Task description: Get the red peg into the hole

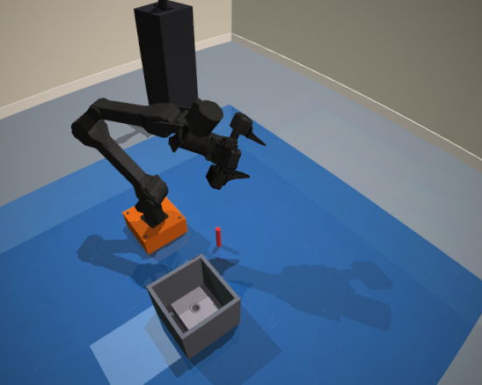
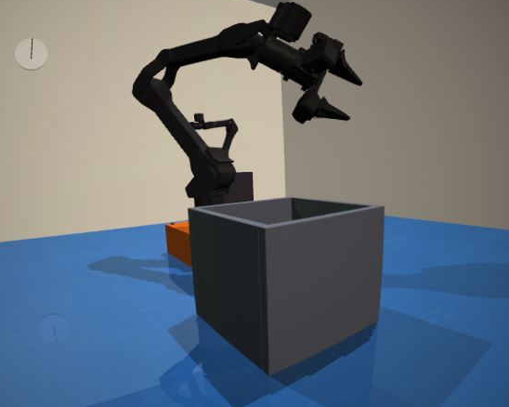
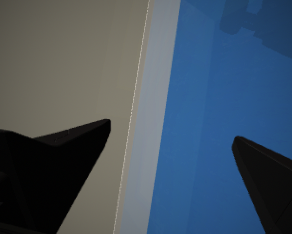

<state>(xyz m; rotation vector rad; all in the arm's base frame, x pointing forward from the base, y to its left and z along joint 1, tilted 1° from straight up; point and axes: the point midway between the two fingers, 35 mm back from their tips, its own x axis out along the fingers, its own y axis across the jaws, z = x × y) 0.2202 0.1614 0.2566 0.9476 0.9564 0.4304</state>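
My gripper tip is 5 cm past the red peg, 10 cm to the left of it and 26 cm above it. From my gripper tip the other things lie so: light grey plate 7 cm ahead, 31 cm to the right, 26 cm below.
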